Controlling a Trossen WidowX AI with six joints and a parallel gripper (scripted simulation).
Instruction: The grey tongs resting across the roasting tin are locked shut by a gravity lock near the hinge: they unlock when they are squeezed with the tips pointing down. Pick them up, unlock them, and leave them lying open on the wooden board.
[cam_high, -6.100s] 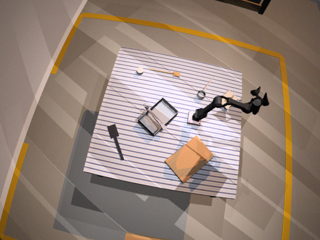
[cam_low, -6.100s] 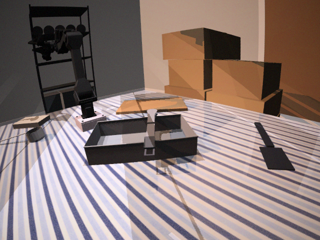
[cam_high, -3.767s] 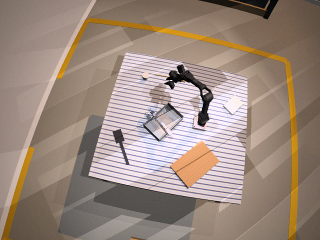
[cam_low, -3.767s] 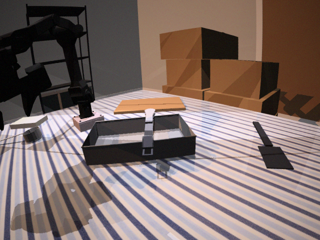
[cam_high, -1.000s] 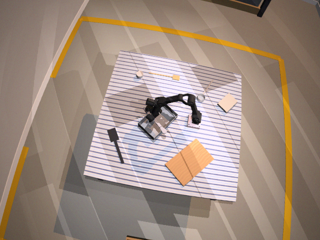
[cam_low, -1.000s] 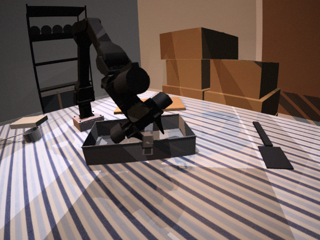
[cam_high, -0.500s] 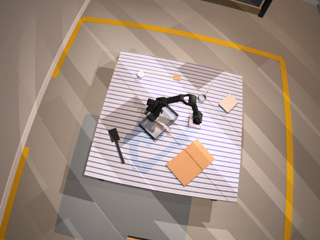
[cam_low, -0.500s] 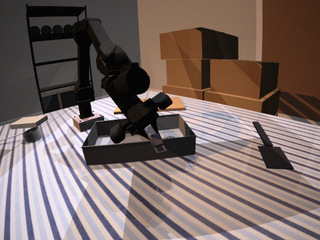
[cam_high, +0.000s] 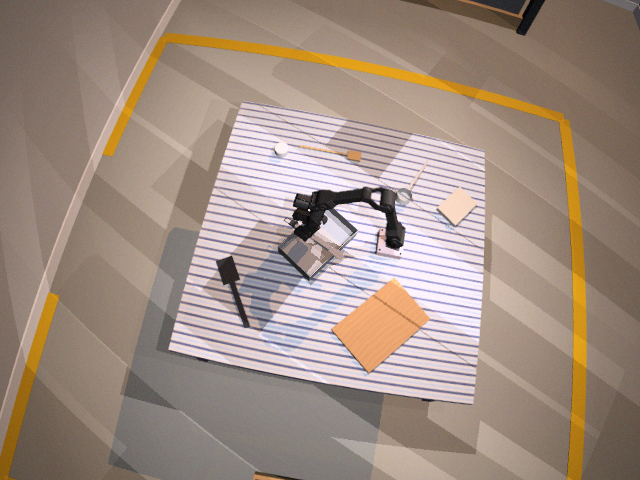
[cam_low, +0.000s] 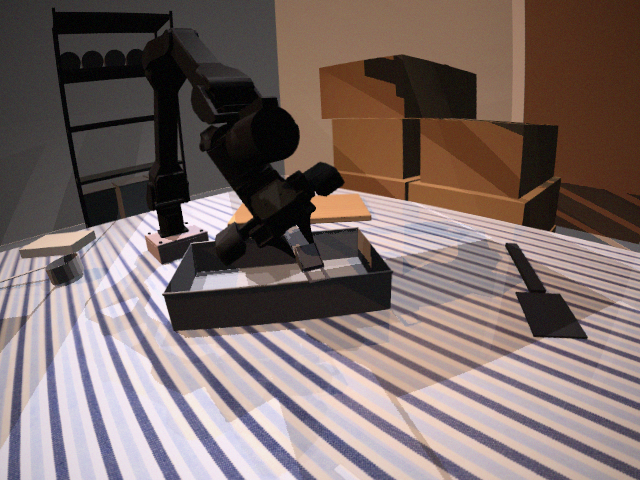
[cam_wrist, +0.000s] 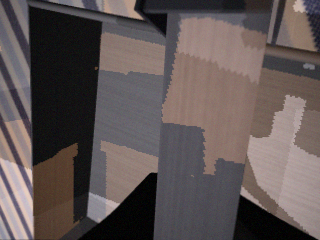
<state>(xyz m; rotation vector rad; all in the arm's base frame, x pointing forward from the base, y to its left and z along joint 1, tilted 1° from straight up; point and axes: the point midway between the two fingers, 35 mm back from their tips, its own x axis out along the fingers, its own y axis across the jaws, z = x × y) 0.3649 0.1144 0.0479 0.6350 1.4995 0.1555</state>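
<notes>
The wooden board lies 420 mm behind my gripper tip, 230 mm to the left of it and 60 mm below it. Round my gripper tip: pale flat block (620 mm behind, 430 mm to the right, 50 mm below); black spatula (280 mm to the left, 220 mm ahead, 60 mm below); roasting tin (50 mm behind, 40 mm below, 30 mm to the right).
</notes>
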